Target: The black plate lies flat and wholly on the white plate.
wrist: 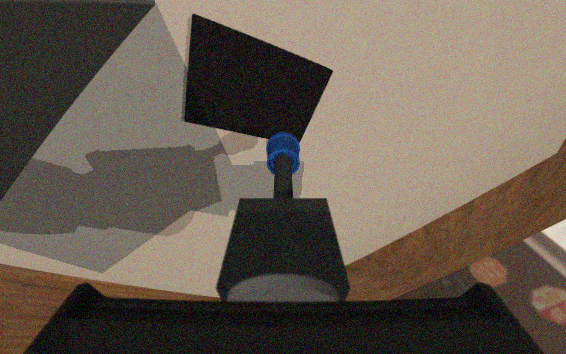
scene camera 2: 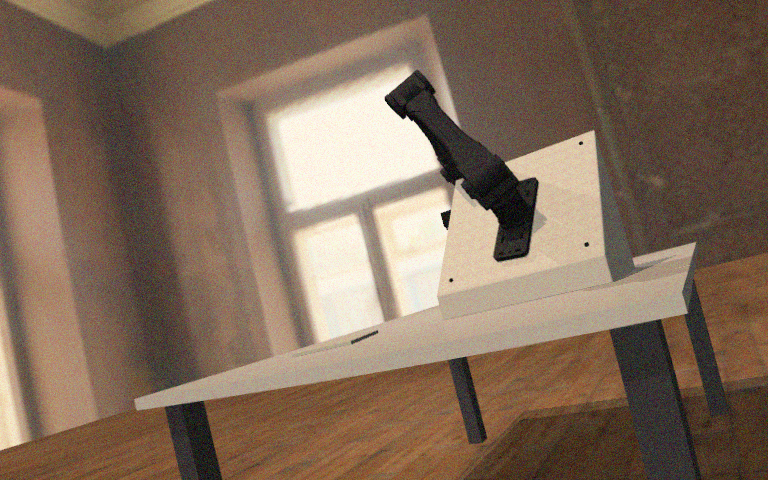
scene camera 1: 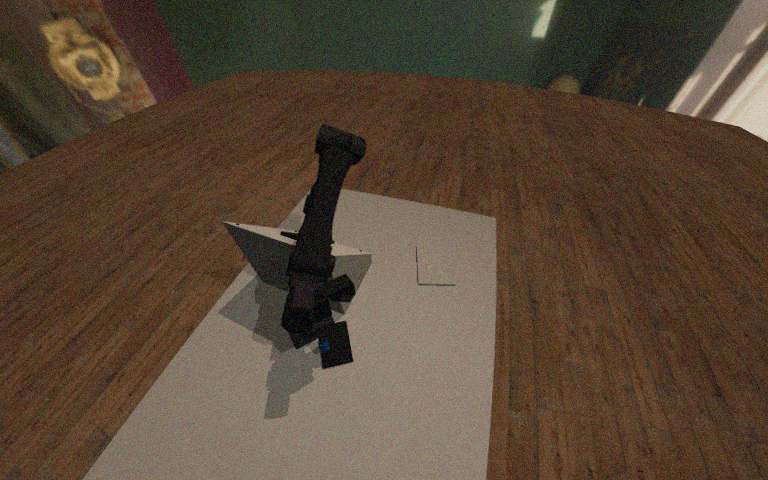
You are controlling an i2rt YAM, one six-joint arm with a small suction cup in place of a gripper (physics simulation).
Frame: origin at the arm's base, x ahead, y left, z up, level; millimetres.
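Seen in the pictures: hand, its tool point: (wrist: 283,147) (scene camera 1: 324,347); arm's base, origin of its link: (scene camera 2: 517,219).
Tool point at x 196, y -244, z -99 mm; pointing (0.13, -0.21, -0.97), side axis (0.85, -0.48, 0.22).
Offsets run from my tool point to a thing's top centre. "pt": to the spot under its first point. Level surfaces: height alone.
The black plate {dx +3, dy +33, dz -47 mm} (scene camera 1: 337,347) (wrist: 248,87) is a thin dark square lying flat on the white table top {dz -56 mm} (scene camera 1: 399,403) (wrist: 409,95). It shows in scene camera 2 as a thin dark line {pt dx +122, dy +412, dz -52 mm} (scene camera 2: 364,336). The white plate {dx +184, dy +431, dz -50 mm} (scene camera 1: 435,266) is a pale square lying flat further back and to the right, well apart from the black plate. My gripper (scene camera 1: 324,344) (wrist: 283,146), a blue suction cup, sits low over the black plate's near edge and holds nothing. I cannot tell whether it touches the plate.
The arm stands on a slanted white mount block (scene camera 1: 262,252) (scene camera 2: 560,207) at the table's left side. The table's edges (scene camera 2: 425,350) drop to a wooden floor (scene camera 1: 580,207) all around.
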